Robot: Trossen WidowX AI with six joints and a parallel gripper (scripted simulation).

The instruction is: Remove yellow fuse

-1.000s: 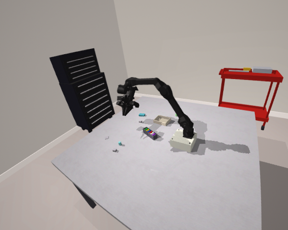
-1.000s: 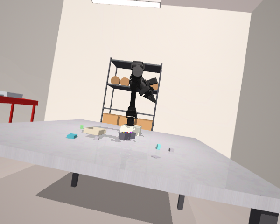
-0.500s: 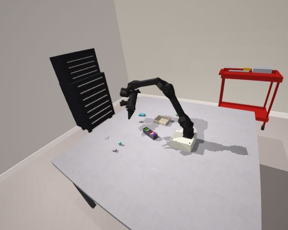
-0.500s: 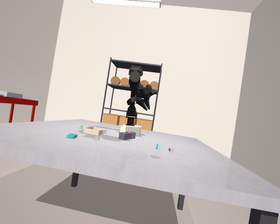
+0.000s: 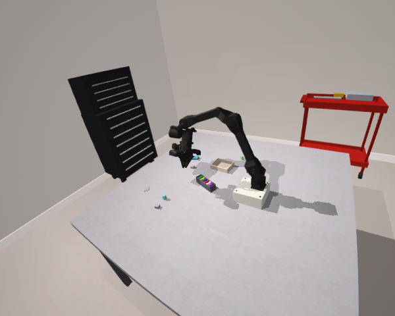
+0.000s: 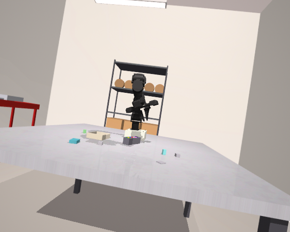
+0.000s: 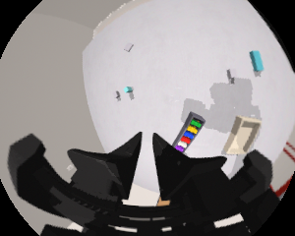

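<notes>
My gripper tip is 40 mm past the yellow fuse, 90 mm to the left of it and 130 mm above it. Also, from my gripper tip: beige tray 70 mm behind, 290 mm to the right, 150 mm below.
</notes>
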